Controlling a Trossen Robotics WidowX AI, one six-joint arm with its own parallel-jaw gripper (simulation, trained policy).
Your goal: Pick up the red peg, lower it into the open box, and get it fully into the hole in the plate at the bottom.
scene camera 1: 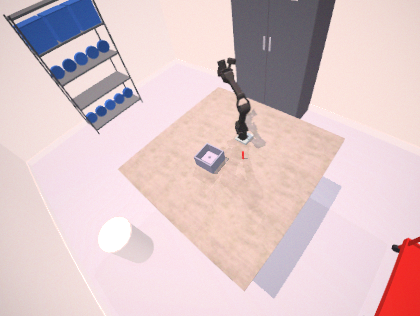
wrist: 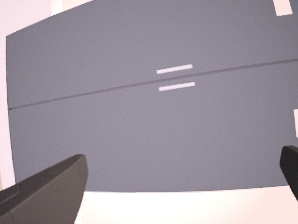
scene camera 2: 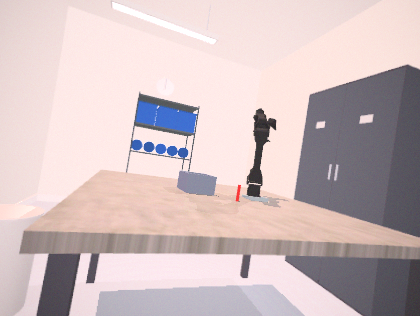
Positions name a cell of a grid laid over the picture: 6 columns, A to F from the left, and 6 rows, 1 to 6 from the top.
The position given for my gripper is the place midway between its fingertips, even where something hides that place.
In view: my gripper (wrist: D5) and a grey box (scene camera 2: C4).
The wrist view misses the grey box: it is out of frame.
